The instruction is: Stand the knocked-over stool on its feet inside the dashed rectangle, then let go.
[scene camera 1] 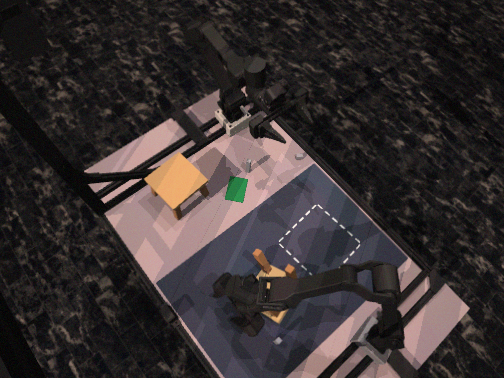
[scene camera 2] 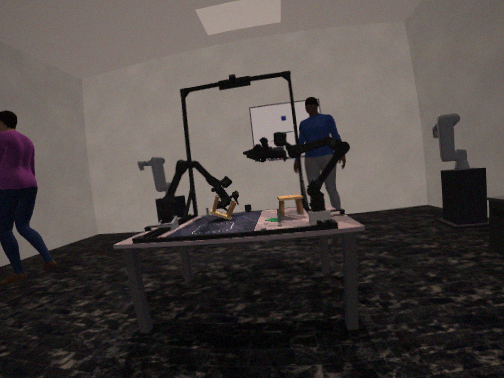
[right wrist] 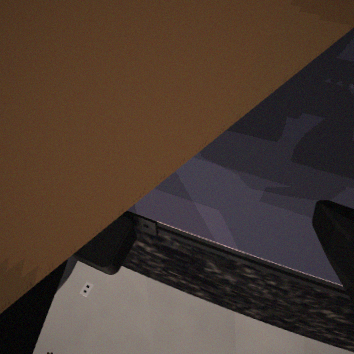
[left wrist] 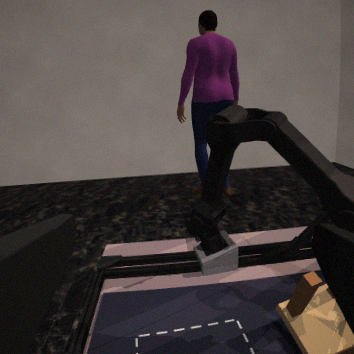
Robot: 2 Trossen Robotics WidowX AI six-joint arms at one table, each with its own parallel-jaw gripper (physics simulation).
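Places are measured from the left arm's base along level axes (x right, y ahead, z up), in metres.
Where they show: left gripper, fingertip midpoint: (scene camera 1: pixel 299 133) (scene camera 2: pixel 244 155) (left wrist: pixel 197 231); right gripper, fingertip midpoint: (scene camera 1: pixel 222 307) (right wrist: pixel 196 215); left arm's base, origin of the base link: (scene camera 1: pixel 233 113) (scene camera 2: pixel 318 210); right arm's base, origin of the base link: (scene camera 1: pixel 378 339) (scene camera 2: pixel 167 220) (left wrist: pixel 213 244).
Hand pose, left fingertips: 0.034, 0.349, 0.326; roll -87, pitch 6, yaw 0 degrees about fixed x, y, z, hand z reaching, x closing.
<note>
Each offset is from my left fingertips to the top centre of the thing, as dx, dy, dz. Level surfaces: height alone.
The knocked-over wooden stool (scene camera 1: pixel 274 272) (scene camera 2: pixel 222 213) (left wrist: pixel 316 324) lies tilted on the dark blue mat @(dz -0.380) (scene camera 1: pixel 213 262), legs pointing up, just outside the near-left side of the dashed rectangle (scene camera 1: pixel 298 223) (left wrist: pixel 186 329). My right gripper (scene camera 1: pixel 247 316) (scene camera 2: pixel 231 199) (right wrist: pixel 196 215) is open, low at the stool. In the right wrist view, a brown part of the stool (right wrist: pixel 88 123) fills the upper left, close to one finger. My left gripper (scene camera 1: pixel 289 124) (scene camera 2: pixel 250 153) is open and empty. It hangs high over the far end of the table.
A second stool @(+0.294, -0.205, -0.271) (scene camera 1: pixel 175 180) (scene camera 2: pixel 289 202) stands upright on the pale part of the table. A green card @(+0.123, -0.105, -0.382) (scene camera 1: pixel 236 189), a grey block @(+0.045, -0.142, -0.307) (scene camera 1: pixel 248 165) and small grey cubes @(-0.145, -0.076, -0.363) (scene camera 1: pixel 299 155) @(+0.321, +0.378, -0.300) (scene camera 1: pixel 277 340) lie about. A person (scene camera 2: pixel 318 150) (left wrist: pixel 211 88) stands beyond the table.
</note>
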